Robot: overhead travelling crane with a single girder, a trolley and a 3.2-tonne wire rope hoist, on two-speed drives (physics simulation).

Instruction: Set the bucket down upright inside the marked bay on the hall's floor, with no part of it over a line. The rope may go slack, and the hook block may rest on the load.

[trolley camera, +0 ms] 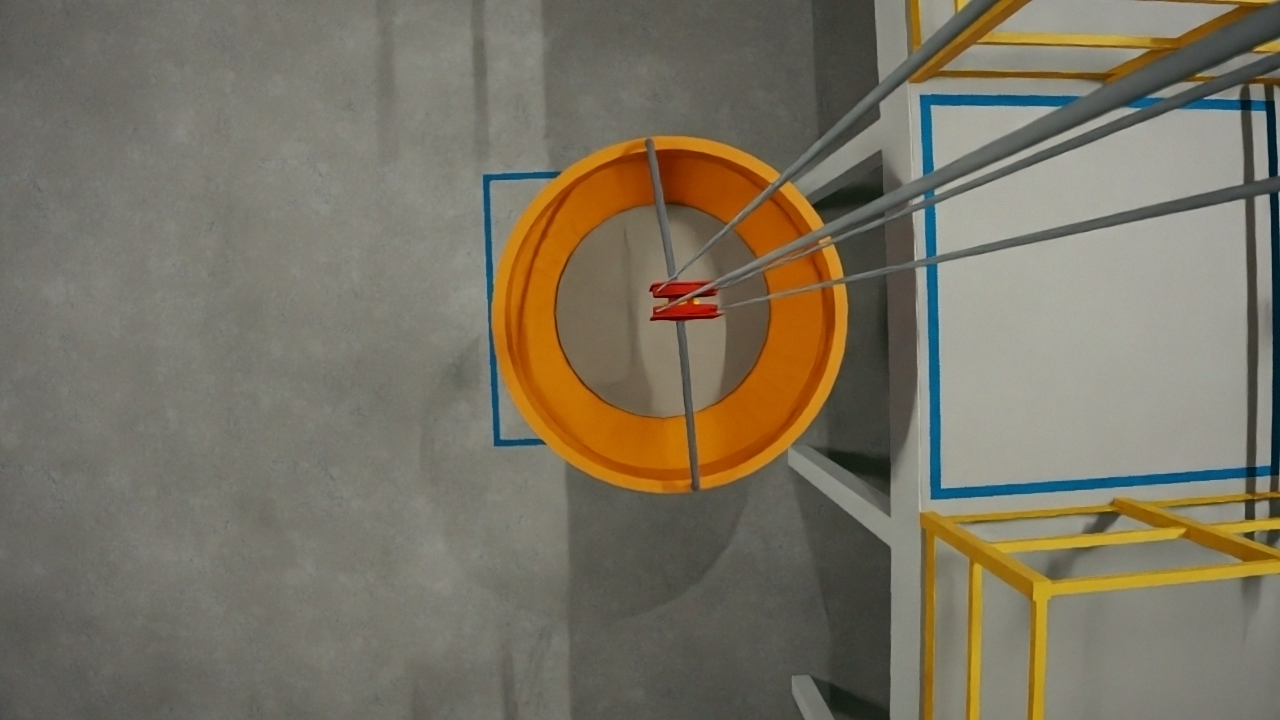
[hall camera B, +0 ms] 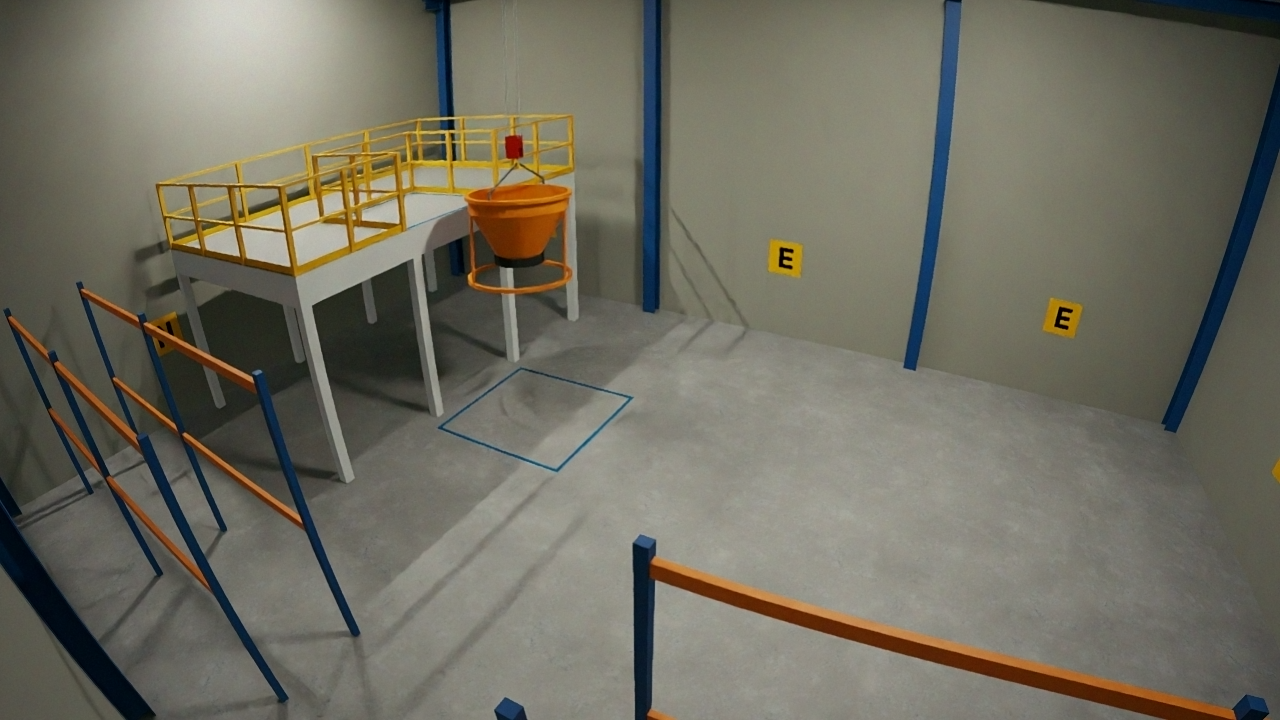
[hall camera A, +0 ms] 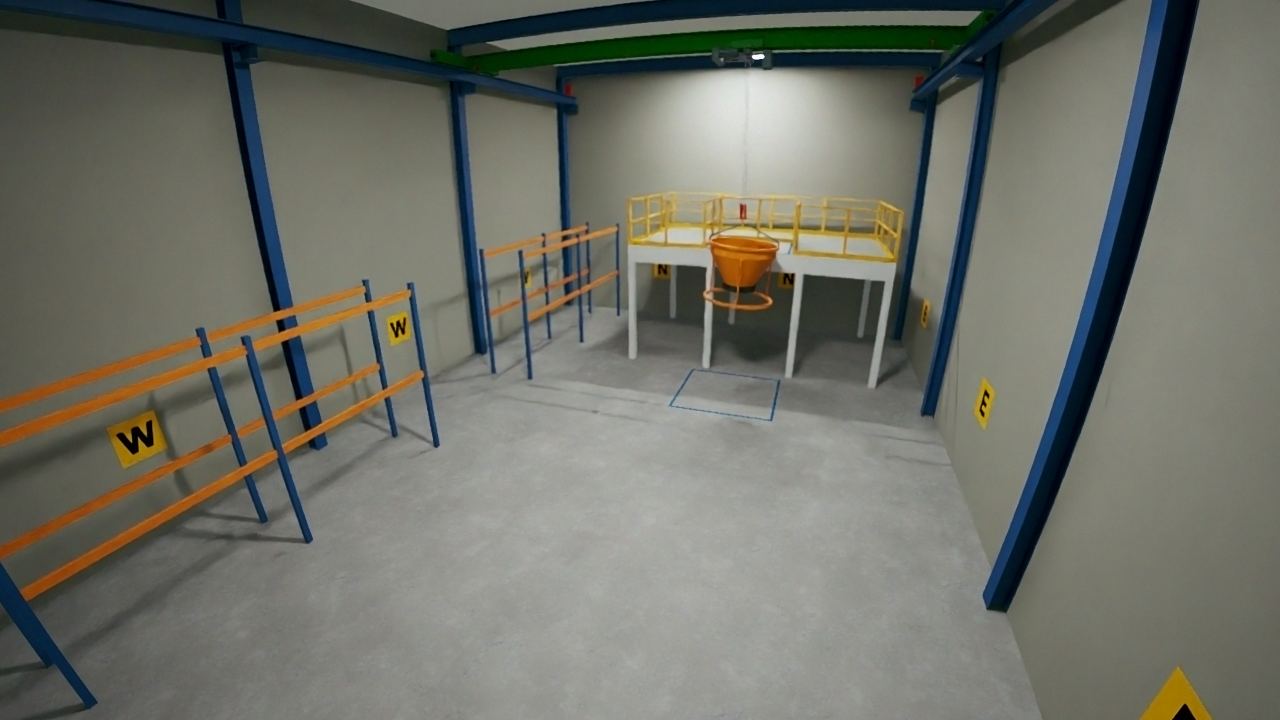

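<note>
The orange bucket hangs upright in the air, its foot ring well above the floor. The red hook block is above it and holds it by its bail; the hook itself is too small to make out. The bay, outlined in blue, lies on the floor in front of the platform. In the trolley view the bucket covers most of the bay, and a strip shows on the left; its right part is hidden.
The white platform stands close beside the bucket, right of it in the trolley view. Yellow railings stand on its deck, which bears another blue outline. Racks stand along the west side.
</note>
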